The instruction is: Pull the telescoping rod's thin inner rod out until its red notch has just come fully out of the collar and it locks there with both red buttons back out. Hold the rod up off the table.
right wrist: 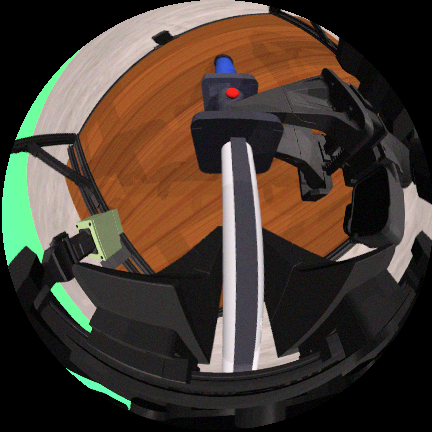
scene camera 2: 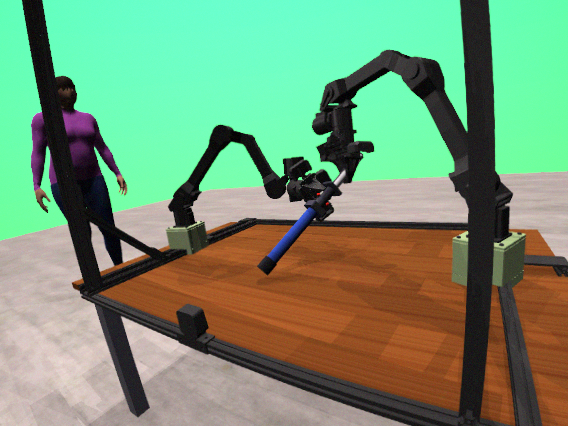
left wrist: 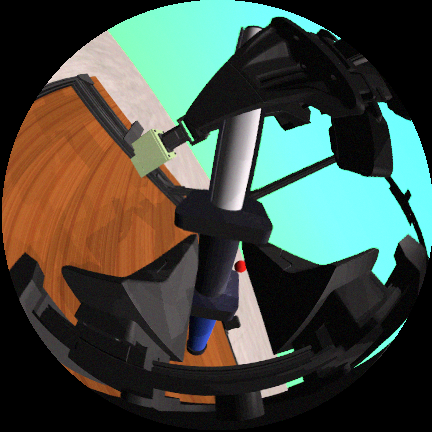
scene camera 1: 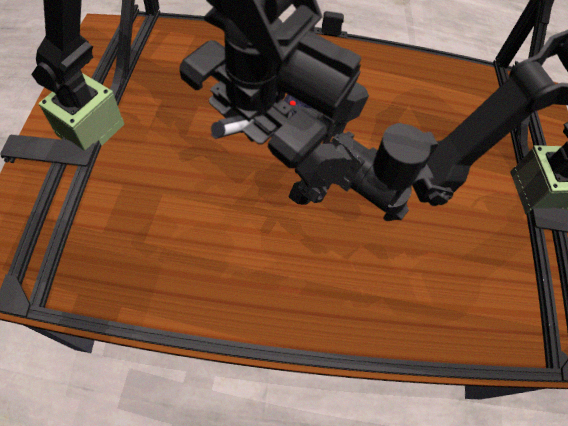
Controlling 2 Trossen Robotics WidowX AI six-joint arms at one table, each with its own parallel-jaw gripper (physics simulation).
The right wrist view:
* my left gripper: 233, 126
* my right gripper: 236, 232
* telescoping rod: 210, 129
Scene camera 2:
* my left gripper: 327, 194
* my right gripper: 347, 183
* telescoping rod: 314, 208
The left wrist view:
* my left gripper: 219, 239
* my right gripper: 194, 124
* telescoping rod: 215, 296
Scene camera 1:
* my left gripper: 280, 115
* my right gripper: 248, 134
